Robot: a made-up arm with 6 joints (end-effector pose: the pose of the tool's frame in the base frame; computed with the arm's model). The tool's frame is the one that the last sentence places. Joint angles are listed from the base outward.
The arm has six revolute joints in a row. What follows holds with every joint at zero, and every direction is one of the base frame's. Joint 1 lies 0.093 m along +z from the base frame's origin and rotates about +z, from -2.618 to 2.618 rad. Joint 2 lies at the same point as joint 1 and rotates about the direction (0.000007, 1, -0.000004), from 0 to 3.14 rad. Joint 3 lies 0.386 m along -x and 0.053 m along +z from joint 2 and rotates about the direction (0.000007, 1, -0.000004), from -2.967 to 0 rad. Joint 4 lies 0.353 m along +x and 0.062 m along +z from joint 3 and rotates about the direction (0.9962, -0.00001, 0.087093), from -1.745 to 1.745 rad. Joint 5 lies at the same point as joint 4 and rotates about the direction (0.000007, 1, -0.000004), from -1.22 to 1.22 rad. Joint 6 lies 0.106 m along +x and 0.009 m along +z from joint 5 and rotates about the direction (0.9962, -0.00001, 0.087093), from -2.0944 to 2.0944 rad. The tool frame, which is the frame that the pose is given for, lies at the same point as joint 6; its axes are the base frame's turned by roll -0.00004, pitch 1.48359 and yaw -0.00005 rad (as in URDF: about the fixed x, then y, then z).
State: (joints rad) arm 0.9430 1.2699 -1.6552 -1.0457 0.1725 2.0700
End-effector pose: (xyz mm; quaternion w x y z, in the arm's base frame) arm 211.2 263.8 706.9 0.4907 0.0862 0.5538 0.6672
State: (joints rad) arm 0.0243 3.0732 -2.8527 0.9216 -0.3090 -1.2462
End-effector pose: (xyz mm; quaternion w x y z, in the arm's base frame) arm 850.2 -4.9 55.5 0.6987 -0.0390 0.6861 -0.1990
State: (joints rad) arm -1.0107 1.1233 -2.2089 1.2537 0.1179 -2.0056
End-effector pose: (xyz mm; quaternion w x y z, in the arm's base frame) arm 29.0 -23.3 900.9 0.6287 -0.0266 0.2206 -0.7452
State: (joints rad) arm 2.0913 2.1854 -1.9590 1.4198 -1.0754 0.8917
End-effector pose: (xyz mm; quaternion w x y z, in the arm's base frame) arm -256.0 632.5 365.9 0.0580 -0.3959 -0.5574 -0.7275
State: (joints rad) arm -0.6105 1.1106 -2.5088 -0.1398 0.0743 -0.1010
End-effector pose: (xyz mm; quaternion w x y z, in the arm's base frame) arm -88.6 60.6 925.8 0.9078 0.0197 0.0771 -0.4118
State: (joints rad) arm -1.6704 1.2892 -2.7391 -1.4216 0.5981 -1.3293
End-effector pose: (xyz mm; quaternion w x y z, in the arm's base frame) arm -52.8 69.0 923.8 0.5740 -0.2190 -0.2012 0.7629
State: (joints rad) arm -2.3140 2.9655 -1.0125 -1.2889 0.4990 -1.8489
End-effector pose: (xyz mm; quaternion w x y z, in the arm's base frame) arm -221.9 -168.8 -327.3 0.0977 -0.4116 0.8551 0.2996
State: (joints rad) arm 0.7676 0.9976 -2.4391 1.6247 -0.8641 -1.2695
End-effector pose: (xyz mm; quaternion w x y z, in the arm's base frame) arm -68.9 -178.5 873.1 0.7728 0.4006 0.1264 0.4756
